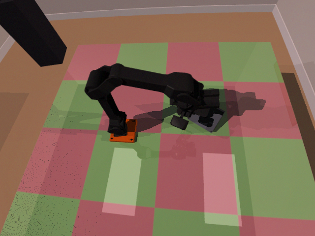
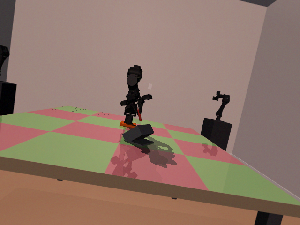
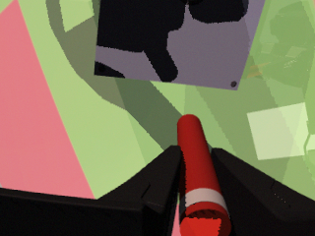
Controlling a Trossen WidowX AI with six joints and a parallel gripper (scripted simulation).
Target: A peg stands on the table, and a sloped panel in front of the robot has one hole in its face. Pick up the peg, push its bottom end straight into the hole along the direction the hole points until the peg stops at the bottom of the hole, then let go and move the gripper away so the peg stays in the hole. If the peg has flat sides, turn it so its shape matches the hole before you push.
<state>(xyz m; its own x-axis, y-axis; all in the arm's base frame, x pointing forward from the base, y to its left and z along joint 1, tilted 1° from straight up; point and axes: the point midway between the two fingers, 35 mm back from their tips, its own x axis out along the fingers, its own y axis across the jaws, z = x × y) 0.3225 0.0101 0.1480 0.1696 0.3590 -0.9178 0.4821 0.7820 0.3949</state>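
Right now the grey sloped panel is 90 mm below my gripper tip and 90 mm ahead of it. From my gripper tip the other things lie so: dark red peg 20 mm above, 10 mm to the right.
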